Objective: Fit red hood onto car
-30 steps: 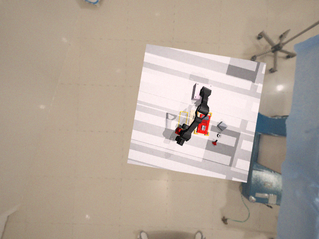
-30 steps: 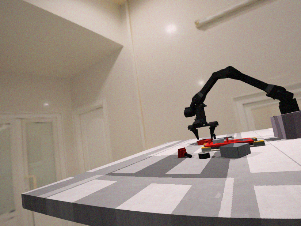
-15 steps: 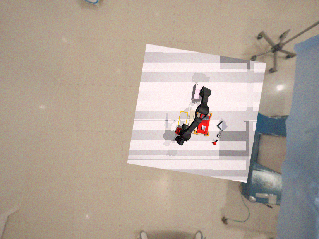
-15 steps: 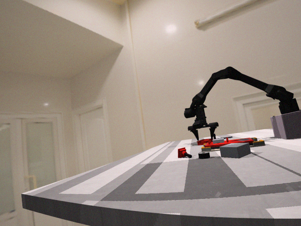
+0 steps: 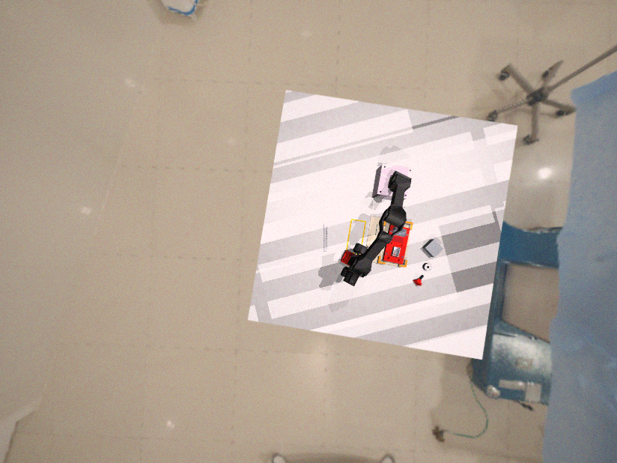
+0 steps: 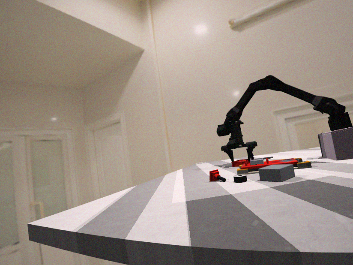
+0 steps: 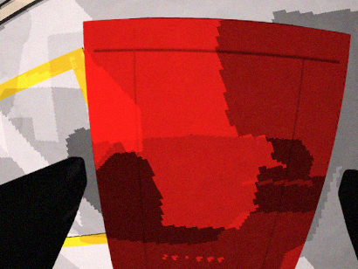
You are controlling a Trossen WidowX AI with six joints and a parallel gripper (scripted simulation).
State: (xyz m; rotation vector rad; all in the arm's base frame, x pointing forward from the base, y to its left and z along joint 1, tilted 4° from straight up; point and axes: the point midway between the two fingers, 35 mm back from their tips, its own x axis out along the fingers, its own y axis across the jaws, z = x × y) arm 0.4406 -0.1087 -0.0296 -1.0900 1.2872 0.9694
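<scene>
Now: gripper tip right at the red hood. From my gripper tip the other things lie so: thin grey bar: 8 cm behind, 17 cm to the right, 1 cm below; then black wheel: 6 cm behind, 41 cm to the left, 1 cm below; then grey engine block: 10 cm behind, 23 cm to the left, 1 cm above.
</scene>
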